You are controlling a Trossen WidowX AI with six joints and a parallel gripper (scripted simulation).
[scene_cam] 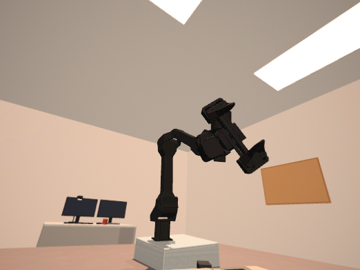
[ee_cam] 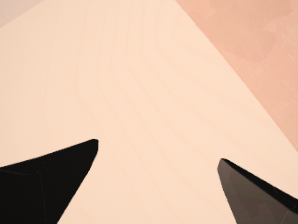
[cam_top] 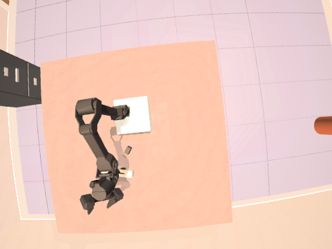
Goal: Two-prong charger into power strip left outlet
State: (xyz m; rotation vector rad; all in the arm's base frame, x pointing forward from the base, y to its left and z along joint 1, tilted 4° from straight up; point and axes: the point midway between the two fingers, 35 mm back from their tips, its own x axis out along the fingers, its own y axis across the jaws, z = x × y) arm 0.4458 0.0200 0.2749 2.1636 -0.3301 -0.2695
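The two-prong charger lies 290 mm below my gripper tip, 230 mm behind it and 30 mm to the left of it.
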